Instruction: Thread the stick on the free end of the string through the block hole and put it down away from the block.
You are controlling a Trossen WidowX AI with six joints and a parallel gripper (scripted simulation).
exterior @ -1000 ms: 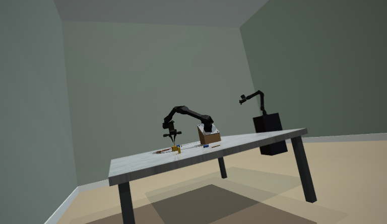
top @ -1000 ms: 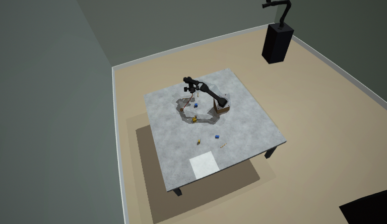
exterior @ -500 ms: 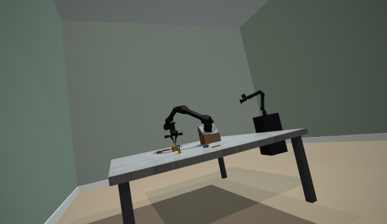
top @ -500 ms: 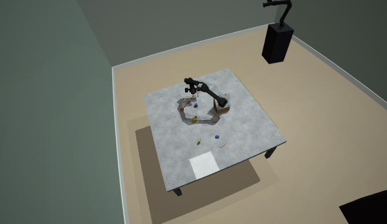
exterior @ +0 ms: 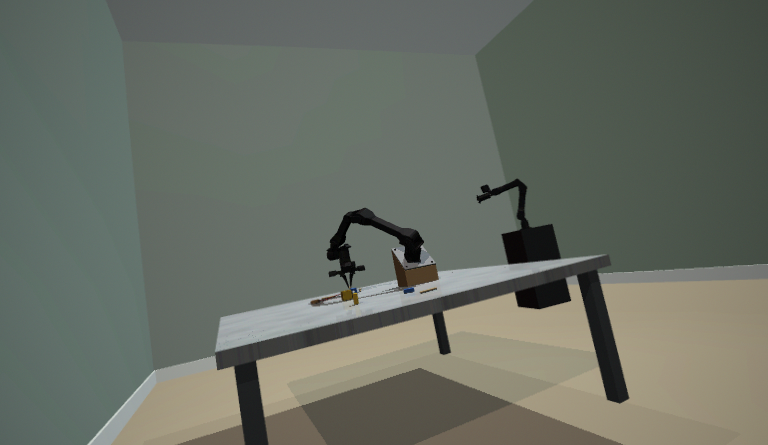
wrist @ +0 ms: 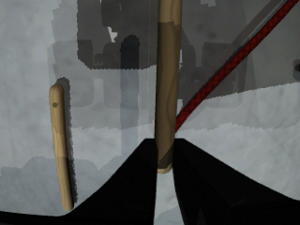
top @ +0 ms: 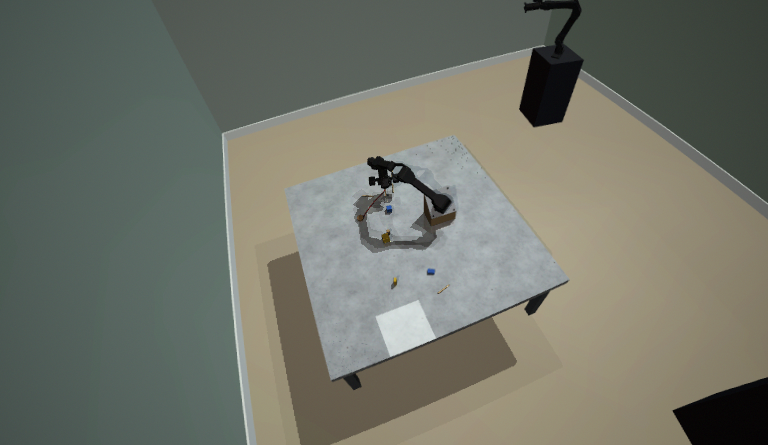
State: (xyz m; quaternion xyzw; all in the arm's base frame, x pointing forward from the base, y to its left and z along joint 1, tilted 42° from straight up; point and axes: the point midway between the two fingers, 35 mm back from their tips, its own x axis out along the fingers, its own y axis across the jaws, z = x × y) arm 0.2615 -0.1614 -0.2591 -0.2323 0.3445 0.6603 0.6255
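Now: the blue cube 16 cm to the left of my gripper tip, 1 cm below it and 1 cm ahead of it. Also, from my gripper tip: thin wooden stick: 1 cm to the left; round wooden button: 19 cm ahead, 18 cm to the left, 2 cm below.
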